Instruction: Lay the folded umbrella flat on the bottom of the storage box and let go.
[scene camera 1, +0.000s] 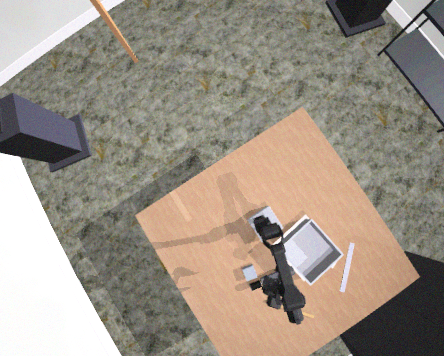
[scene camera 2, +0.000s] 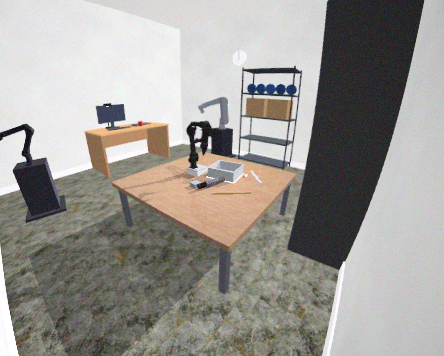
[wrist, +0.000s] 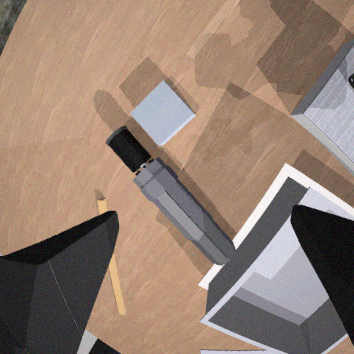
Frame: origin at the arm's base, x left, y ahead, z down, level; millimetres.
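Seen in the pictures: gripper, fingertip midpoint: (scene camera 2: 203, 154) (wrist: 206, 217); arm's base, link origin: (scene camera 1: 260, 221) (scene camera 2: 193, 167).
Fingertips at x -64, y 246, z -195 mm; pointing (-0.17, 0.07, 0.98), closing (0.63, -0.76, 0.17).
Observation:
Offsets run from my fingertips to a thing's top centre. "pt": to the spot under its first point.
The folded umbrella {dy +96, dx +9, dz +193 mm} (scene camera 2: 214, 183) (wrist: 192, 220) has a grey body and a black handle {pt dy +88, dx -97, dz +201 mm} (scene camera 1: 255, 285). It lies on the table, outside the storage box, its grey end close to the box's side wall in the wrist view. The storage box {dy +8, dx +264, dz +155 mm} (scene camera 1: 326, 272) (scene camera 2: 222, 174) (wrist: 250, 240) is grey, open at the top, and stands on a white sheet {dy +8, dx +264, dz +251 mm} (wrist: 265, 200). My gripper (scene camera 2: 204, 151) (wrist: 206, 217) is open and empty, above the table, with the umbrella showing between its fingertips in the wrist view. The arm hides much of the umbrella in scene camera 1.
A pale blue block {dy +18, dx -103, dz +216 mm} (scene camera 1: 249, 273) (scene camera 2: 195, 184) (wrist: 163, 113) sits beside the umbrella's handle. A thin wooden stick {dy +315, dx +42, dz +240 mm} (scene camera 1: 308, 315) (scene camera 2: 232, 193) (wrist: 116, 280) lies on the umbrella's other side. A white strip {dy +216, dx +462, dz +250 mm} (scene camera 1: 347, 267) (scene camera 2: 256, 176) lies beyond the box.

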